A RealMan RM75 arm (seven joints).
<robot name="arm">
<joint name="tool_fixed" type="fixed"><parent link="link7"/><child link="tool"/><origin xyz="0 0 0"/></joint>
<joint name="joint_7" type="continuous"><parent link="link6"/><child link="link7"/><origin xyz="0 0 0.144"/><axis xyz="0 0 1"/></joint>
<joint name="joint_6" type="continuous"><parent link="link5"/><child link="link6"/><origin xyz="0 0 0"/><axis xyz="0 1 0"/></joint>
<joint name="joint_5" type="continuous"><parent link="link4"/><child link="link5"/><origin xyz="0 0 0.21"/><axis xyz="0 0 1"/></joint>
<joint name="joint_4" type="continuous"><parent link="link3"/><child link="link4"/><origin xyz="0 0 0"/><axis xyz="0 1 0"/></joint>
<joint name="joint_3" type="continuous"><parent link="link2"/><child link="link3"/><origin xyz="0 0 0.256"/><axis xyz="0 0 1"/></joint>
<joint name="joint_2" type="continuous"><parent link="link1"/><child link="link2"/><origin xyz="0 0 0"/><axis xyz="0 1 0"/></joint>
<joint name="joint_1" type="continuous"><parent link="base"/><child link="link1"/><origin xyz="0 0 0.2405"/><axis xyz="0 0 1"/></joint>
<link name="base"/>
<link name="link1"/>
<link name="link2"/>
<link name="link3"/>
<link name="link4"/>
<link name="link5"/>
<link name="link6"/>
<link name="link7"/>
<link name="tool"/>
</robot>
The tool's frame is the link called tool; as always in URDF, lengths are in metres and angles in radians. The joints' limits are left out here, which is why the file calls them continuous.
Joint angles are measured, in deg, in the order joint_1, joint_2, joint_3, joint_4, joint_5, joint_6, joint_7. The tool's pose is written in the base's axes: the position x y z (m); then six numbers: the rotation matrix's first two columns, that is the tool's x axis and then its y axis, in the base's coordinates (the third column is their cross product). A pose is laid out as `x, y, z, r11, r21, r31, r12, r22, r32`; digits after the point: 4 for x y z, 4 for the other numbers.
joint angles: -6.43, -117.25, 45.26, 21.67, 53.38, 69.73, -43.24
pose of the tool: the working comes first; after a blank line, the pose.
Where each joint sits with the arm in this pose, in the base's axes (m; each line is computed from the numbers above, not from the rounded line before):
joint_1: 0.0000 0.0000 0.2405
joint_2: 0.0000 0.0000 0.2405
joint_3: -0.2262 0.0255 0.1233
joint_4: -0.2262 0.0255 0.1233
joint_5: -0.4172 0.1025 0.0825
joint_6: -0.4172 0.1025 0.0825
joint_7: -0.4108 0.2452 0.0648
the tool: -0.4108 0.2452 0.0648

-0.4108, 0.2452, 0.0648, 0.6107, 0.0701, 0.7887, 0.7906, -0.1103, -0.6024
